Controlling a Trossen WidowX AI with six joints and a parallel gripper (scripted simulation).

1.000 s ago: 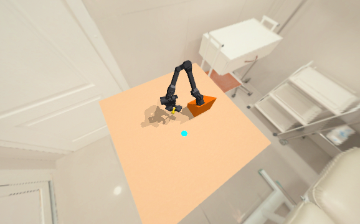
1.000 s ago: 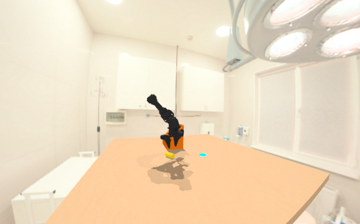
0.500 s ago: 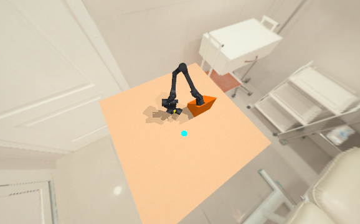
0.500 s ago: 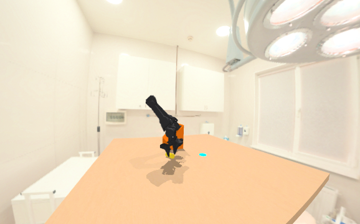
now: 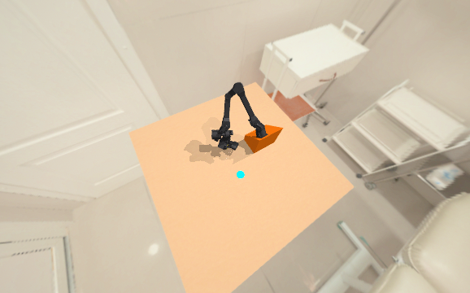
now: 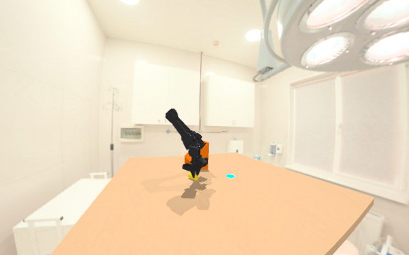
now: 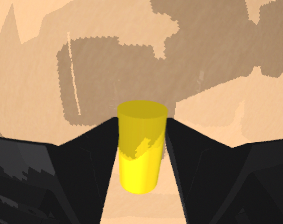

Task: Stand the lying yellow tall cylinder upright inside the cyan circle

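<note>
The cyan circle is 3 cm ahead of my gripper tip, 25 cm to the left of it and 2 cm below it. Also, from my gripper tip: yellow cylinder (2 cm behind, 1 cm to the right).
</note>
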